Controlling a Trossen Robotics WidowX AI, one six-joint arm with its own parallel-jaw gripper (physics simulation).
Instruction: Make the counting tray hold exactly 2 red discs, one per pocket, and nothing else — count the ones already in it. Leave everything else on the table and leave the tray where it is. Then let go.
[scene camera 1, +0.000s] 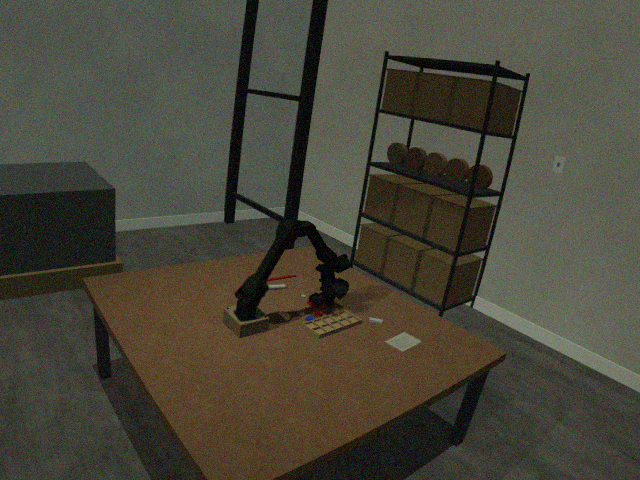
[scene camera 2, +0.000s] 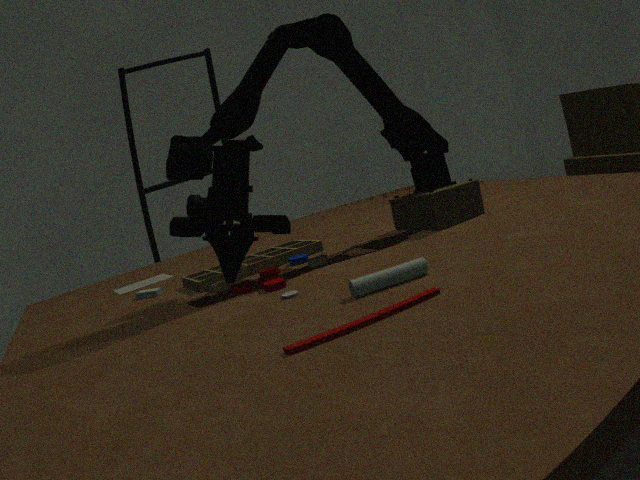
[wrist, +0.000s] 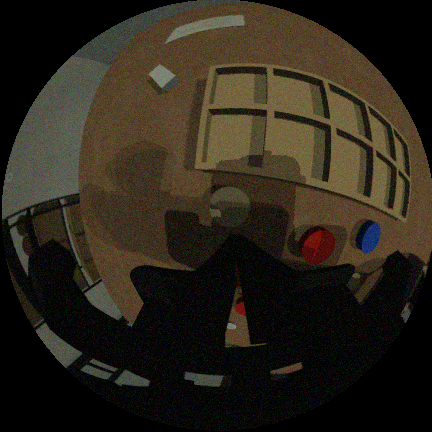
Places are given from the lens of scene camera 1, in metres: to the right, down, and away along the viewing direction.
gripper (scene camera 1: 330, 308): 0.04, 0.29, 1.94
wooden counting tray (scene camera 1: 336, 322): 0.07, 0.33, 1.82
